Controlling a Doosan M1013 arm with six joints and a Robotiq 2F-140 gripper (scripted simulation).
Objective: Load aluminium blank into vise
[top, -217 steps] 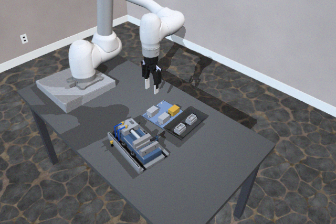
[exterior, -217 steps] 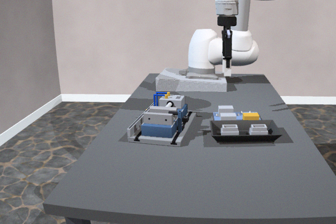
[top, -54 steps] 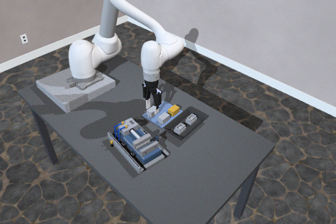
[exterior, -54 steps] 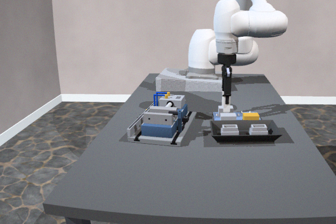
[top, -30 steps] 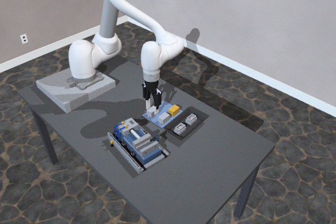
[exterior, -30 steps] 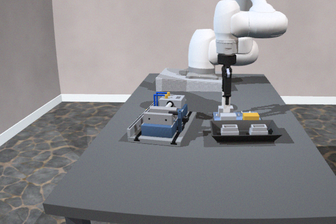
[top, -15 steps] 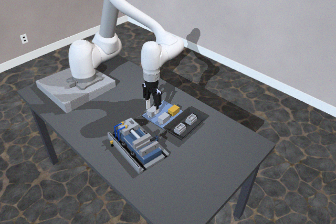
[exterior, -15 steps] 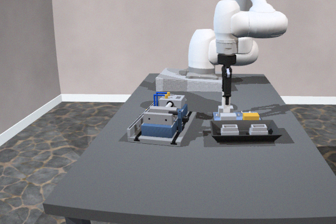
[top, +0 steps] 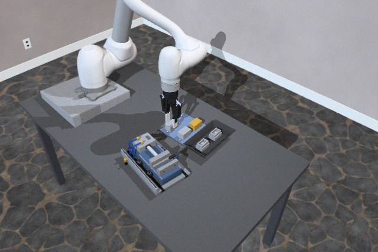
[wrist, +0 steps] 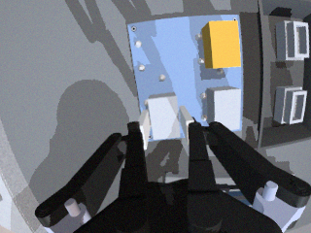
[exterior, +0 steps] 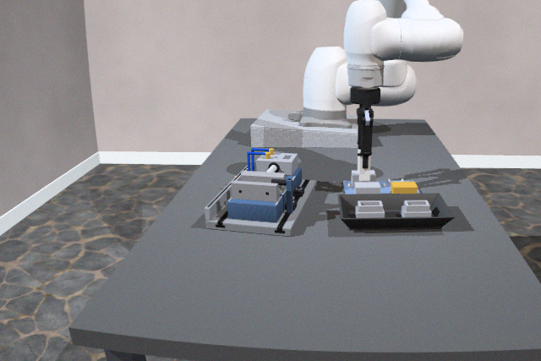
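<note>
Right now my hand is 4 cm above the aluminium blank. The rest, counted from my hand: brass blank (9 cm to the left, 9 cm ahead, 4 cm below); then blue infeed plate (6 cm below, 5 cm ahead, 4 cm to the left).
</note>
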